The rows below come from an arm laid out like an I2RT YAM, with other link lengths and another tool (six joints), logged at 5 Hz.
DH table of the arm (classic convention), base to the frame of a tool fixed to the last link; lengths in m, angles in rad. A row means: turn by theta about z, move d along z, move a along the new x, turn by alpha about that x. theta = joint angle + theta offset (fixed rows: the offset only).
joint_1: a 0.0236, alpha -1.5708, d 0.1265, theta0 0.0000
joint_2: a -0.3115, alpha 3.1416, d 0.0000, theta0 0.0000
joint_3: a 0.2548, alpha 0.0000, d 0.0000, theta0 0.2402
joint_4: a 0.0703, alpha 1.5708, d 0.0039, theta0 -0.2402
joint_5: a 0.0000, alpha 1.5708, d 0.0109, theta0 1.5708
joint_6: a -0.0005, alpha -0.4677, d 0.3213, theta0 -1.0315
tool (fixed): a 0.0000, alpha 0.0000, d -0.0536, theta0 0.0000
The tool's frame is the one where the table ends.
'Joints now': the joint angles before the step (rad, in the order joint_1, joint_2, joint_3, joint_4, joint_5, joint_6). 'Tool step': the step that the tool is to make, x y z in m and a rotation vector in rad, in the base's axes. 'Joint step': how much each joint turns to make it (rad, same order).
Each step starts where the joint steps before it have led.
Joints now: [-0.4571 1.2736 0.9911 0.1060 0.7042 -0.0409]
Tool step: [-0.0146 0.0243 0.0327 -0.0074 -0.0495 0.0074]
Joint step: [0.0585 -0.0885 0.0365 -0.0965 0.0482 0.0293]
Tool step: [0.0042 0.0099 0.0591 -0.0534 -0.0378 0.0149]
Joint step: [0.0352 0.0024 0.1416 -0.0524 0.0239 -0.0460]
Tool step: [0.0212 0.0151 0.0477 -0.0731 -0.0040 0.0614]
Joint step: [0.0346 0.0294 0.1111 0.0118 -0.0258 -0.0938]
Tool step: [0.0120 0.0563 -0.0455 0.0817 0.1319 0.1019]
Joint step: [0.1642 -0.0443 0.0081 -0.2507 0.0587 0.0717]
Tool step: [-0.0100 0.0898 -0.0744 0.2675 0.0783 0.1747]
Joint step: [0.2105 -0.0733 0.0250 -0.4511 -0.0563 0.3647]
